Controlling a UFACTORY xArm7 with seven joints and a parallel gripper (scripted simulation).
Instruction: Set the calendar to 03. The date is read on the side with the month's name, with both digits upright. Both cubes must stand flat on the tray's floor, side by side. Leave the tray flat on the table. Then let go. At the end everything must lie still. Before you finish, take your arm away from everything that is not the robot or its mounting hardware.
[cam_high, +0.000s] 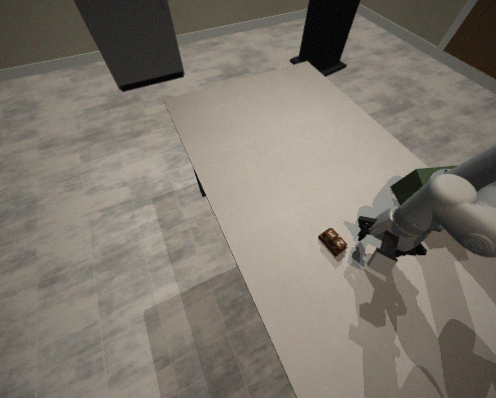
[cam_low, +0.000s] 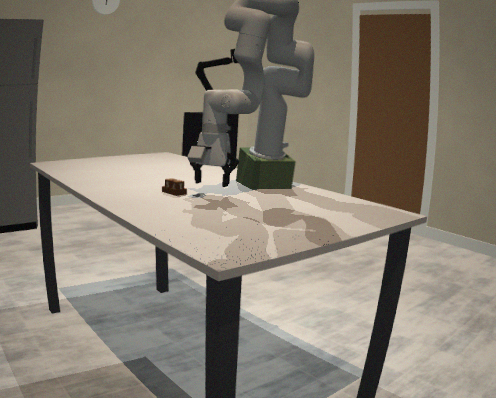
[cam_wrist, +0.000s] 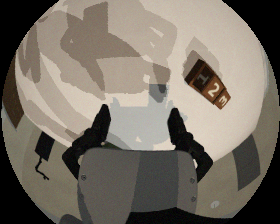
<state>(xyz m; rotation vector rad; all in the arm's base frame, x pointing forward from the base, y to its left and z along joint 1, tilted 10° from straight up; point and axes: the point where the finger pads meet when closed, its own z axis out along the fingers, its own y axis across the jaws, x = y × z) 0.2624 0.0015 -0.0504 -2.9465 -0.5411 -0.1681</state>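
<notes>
Now: hand 8 cm to the left of the brown calendar tray, 8 cm short of it and 3 cm above it.
</notes>
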